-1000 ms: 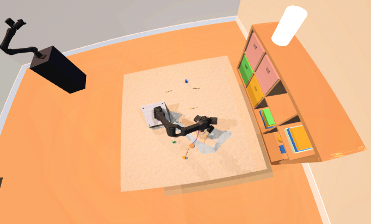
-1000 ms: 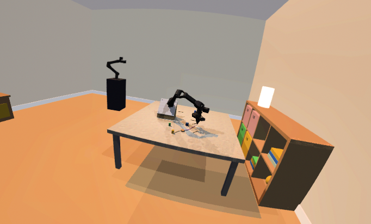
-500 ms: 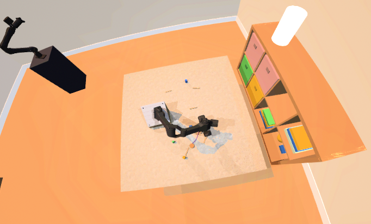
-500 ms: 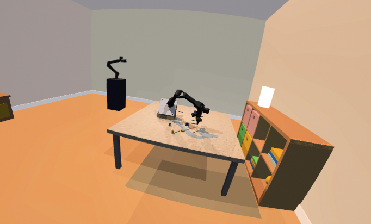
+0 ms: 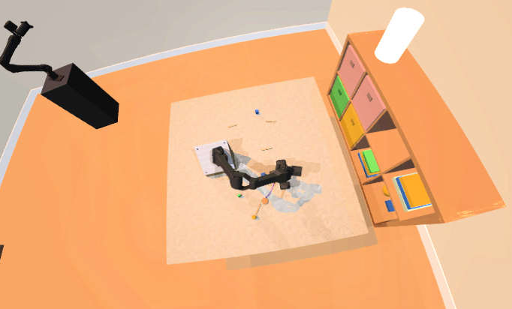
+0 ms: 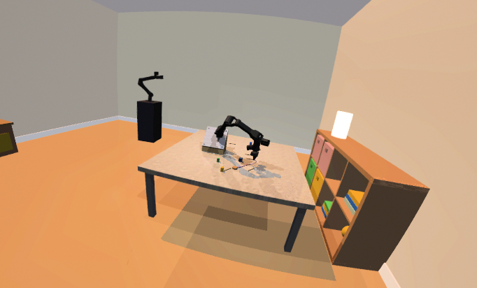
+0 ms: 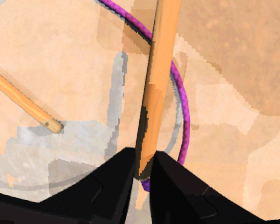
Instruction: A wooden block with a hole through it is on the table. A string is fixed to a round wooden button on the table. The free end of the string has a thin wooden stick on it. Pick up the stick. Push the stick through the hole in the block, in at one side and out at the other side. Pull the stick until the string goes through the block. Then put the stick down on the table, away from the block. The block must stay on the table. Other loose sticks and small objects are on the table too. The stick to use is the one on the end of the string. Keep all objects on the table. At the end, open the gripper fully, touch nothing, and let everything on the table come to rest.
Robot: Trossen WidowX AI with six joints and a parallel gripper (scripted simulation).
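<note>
The blue block lies 110 mm behind my gripper tip, 60 mm to the left of it and 40 mm below it. From my gripper tip the other things lie so: thin wooden stick (20 mm behind); then green piece (310 mm behind, 40 mm below, 30 mm to the right); then round wooden button (150 mm behind, 110 mm to the right, 50 mm below).
</note>
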